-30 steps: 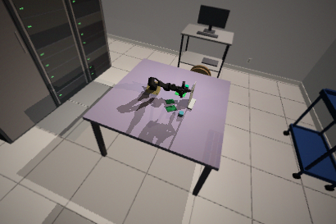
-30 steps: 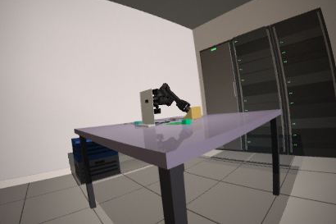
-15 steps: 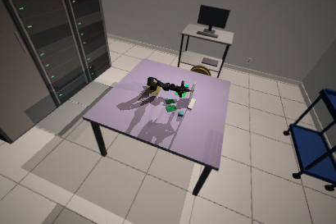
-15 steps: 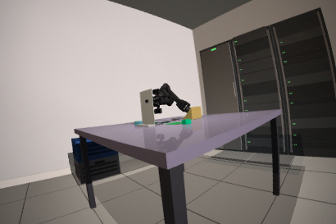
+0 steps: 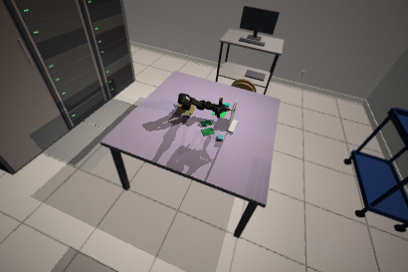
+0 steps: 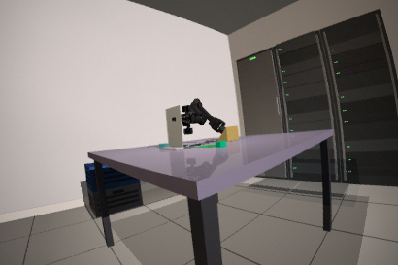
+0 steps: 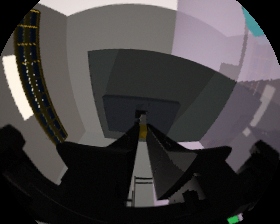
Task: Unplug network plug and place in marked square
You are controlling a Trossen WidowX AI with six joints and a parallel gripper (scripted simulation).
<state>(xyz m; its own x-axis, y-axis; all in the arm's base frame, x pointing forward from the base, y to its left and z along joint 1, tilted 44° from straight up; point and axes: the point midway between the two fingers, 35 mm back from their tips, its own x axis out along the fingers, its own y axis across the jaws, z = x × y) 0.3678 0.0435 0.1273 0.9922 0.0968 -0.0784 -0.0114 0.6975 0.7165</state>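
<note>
Now: the green marked square 9 cm behind my gripper tip, 14 cm to the left of it and 17 cm below it. Round my gripper tip: white plug (right at my gripper tip); then grey panel (4 cm ahead, 6 cm below); then cyan block (2 cm behind, 20 cm to the right, 16 cm below).
</note>
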